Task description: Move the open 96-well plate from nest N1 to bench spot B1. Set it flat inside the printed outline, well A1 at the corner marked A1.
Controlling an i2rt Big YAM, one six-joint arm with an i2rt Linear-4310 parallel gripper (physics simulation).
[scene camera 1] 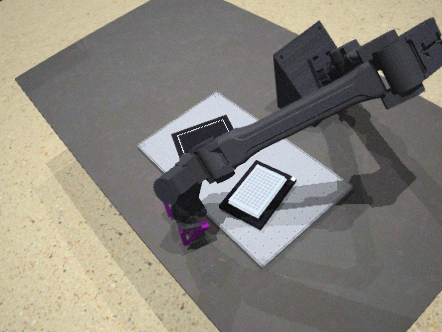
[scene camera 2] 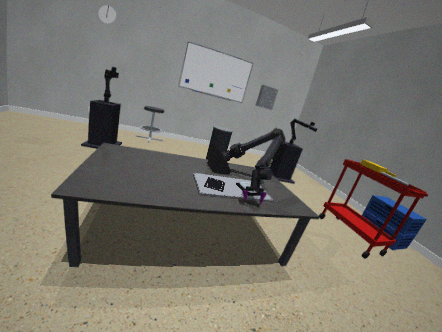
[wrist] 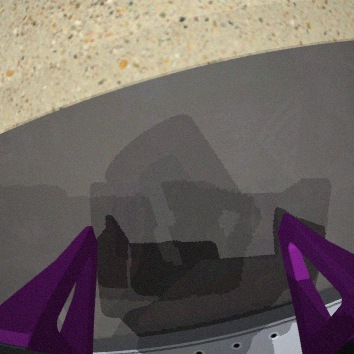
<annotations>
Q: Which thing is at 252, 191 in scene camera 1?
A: A white well plate.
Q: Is my gripper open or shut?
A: Open.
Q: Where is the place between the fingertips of my gripper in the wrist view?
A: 189, 230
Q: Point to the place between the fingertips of my gripper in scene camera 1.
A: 178, 230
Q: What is my gripper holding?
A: Nothing.
</annotations>
